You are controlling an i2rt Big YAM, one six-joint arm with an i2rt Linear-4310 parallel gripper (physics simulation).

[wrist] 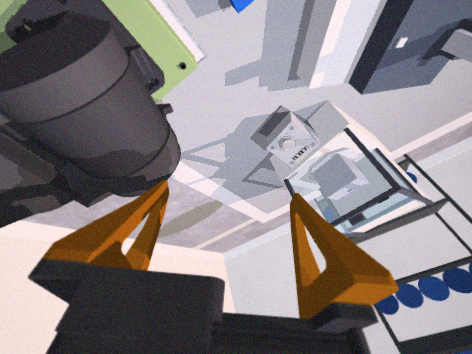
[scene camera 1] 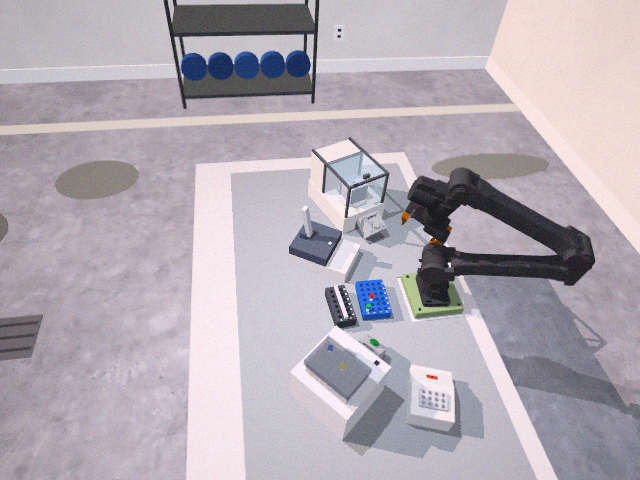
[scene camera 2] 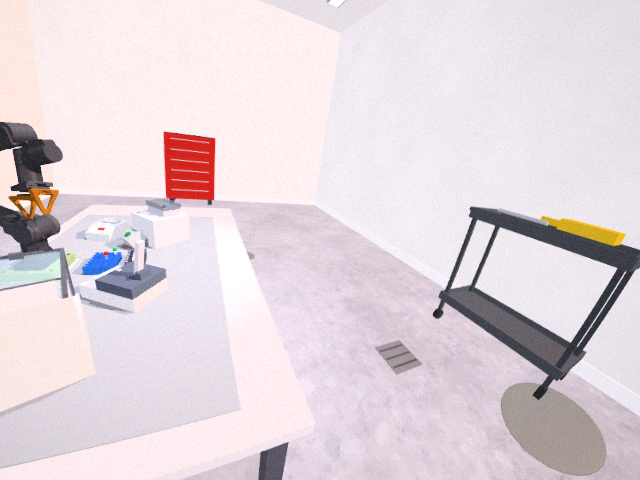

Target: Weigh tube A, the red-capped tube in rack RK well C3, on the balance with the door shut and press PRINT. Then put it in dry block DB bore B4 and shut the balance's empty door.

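Where they show: gripper, between the fingertips: (wrist: 230, 192) (scene camera 1: 416, 232) (scene camera 2: 38, 216); arm's base, origin of its link: (wrist: 99, 54) (scene camera 1: 432, 291).
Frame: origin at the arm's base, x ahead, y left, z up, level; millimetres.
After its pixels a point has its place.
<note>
The red-capped tube (scene camera 1: 371, 295) {x 204, y 31, z 28 mm} (scene camera 2: 105, 253) {x 202, y 25, z 26 mm} stands in the blue rack (scene camera 1: 379, 314) {x 183, y 81, z -1 mm} (scene camera 2: 98, 267) {x 204, y -44, z 2 mm}, above a green-capped one in the overhead view; its well label is not readable. A black block (scene camera 1: 331, 298) {x 325, y 25, z 10 mm} with a pale strip lies left of the rack; whether it is DB is unclear. The glass-walled balance (scene camera 1: 329, 206) {x 301, y -362, z 33 mm} (scene camera 2: 41, 346) {x 313, y -522, z 89 mm} (wrist: 372, 159) {x 249, y -286, z 126 mm} stands at the back; its door state is hard to tell. A small grey box (scene camera 1: 371, 225) {x 160, y -259, z 42 mm} (wrist: 289, 143) {x 149, y -257, z 42 mm} with a round button sits before it. My gripper (scene camera 1: 419, 232) {x 77, y -72, z 195 mm} (scene camera 2: 37, 215) {x 77, y -72, z 195 mm} (wrist: 230, 192) {x 77, y -72, z 195 mm} is open and empty, raised right of the balance.
A dark-topped device (scene camera 1: 315, 246) {x 366, y -151, z 54 mm} (scene camera 2: 131, 281) {x 373, y -232, z 54 mm} with an upright white post stands between balance and rack. A large white box (scene camera 1: 315, 384) {x 399, y 347, z 109 mm} and a white keypad unit (scene camera 1: 431, 397) {x 98, y 364, z 39 mm} stand nearer the front. My arm's green base (scene camera 1: 409, 294) {x 75, y 11, z -1 mm} is right of the rack.
</note>
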